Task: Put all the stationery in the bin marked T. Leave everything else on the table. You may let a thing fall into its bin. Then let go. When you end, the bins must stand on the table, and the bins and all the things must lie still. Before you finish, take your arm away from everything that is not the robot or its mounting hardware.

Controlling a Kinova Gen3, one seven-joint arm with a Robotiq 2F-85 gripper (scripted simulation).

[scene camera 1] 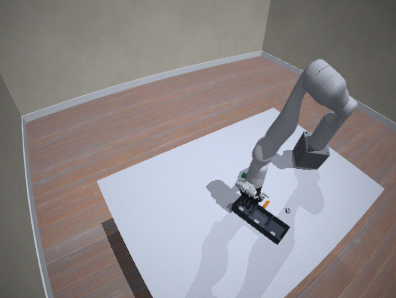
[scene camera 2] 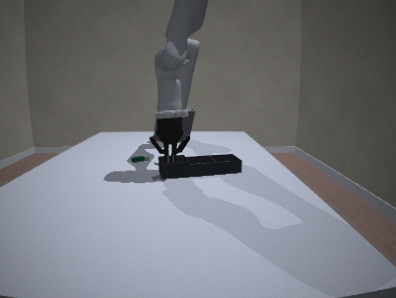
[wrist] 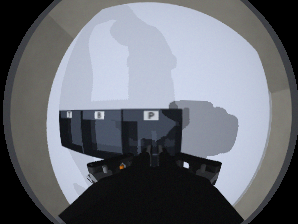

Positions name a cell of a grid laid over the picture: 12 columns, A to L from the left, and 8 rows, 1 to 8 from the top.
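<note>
My gripper (scene camera 2: F5), wrist view (wrist: G6) as well. Long black bin (scene camera 2: F5), also wrist view (wrist: E5) and scene camera 1 (scene camera 1: H6).
</note>
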